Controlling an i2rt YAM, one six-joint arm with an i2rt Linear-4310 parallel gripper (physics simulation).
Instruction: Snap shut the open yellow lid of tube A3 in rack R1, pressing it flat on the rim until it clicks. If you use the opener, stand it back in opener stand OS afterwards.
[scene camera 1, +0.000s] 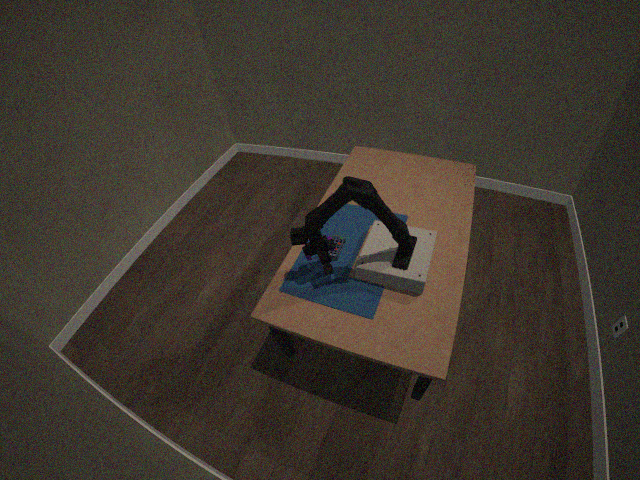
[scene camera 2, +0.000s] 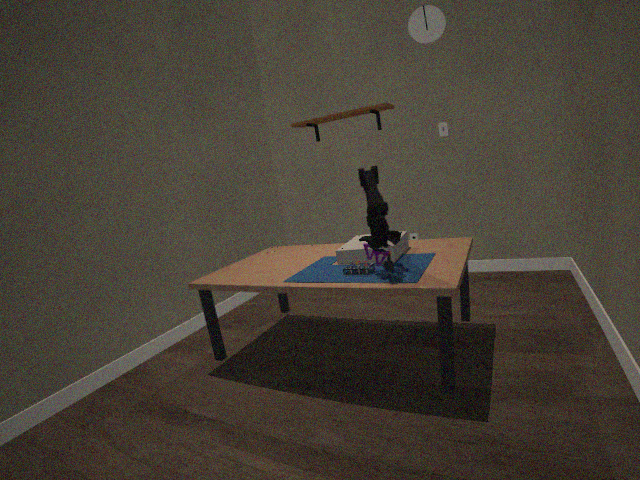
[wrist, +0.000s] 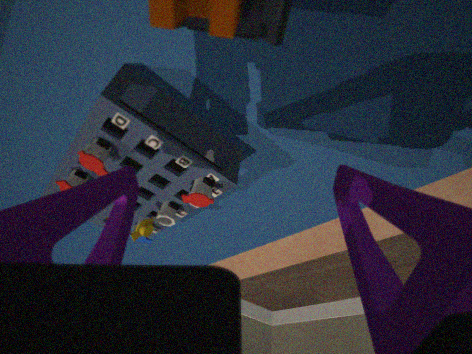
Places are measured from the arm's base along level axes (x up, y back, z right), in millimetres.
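Where they show: gripper, fingertip midpoint: (scene camera 2: 373, 263) (wrist: 235, 176); arm's base, link origin: (scene camera 1: 405, 252).
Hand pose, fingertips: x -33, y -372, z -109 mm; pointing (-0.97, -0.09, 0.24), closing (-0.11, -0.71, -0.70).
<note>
Each offset is from my fingertips to the top centre of the thing. "pt": to the spot under its first point. Level surfaces: height alone.
Rack R1 {dx +8, dy +21, dz +91 mm} (wrist: 172, 120) (scene camera 2: 356, 270) (scene camera 1: 338, 248) is a dark block on the blue mat, with letters D, C, B and A along one edge. In the wrist view, a pale open tube rim {pt dx -10, dy -10, dz +80 mm} (wrist: 166, 220) shows near the A side. A yellow lid {dx +5, dy +0, dz +84 mm} (wrist: 143, 229) stands open beside it, apparently that of tube A3; its slot number is not readable. My gripper (wrist: 235, 176) (scene camera 2: 374, 261) is open, with nothing between its purple fingers. It hangs above the mat, with its left finger over part of the rack. An orange and dark object {dx +37, dy +58, dz -54 mm} (wrist: 220, 17), possibly the opener and its stand, is partly cut off at the top.
Red lids (wrist: 198, 200) (wrist: 91, 162) and a blue lid {dx -6, dy -9, dz +115 mm} (wrist: 145, 240) show on other tubes. The blue mat {dx -48 mm} (scene camera 1: 356, 304) (scene camera 2: 320, 273) (wrist: 285, 210) lies on the wooden table {dx -51 mm} (scene camera 1: 429, 341) (scene camera 2: 242, 273). The arm stands on a white base (scene camera 1: 395, 279) (scene camera 2: 351, 256) behind the mat.
</note>
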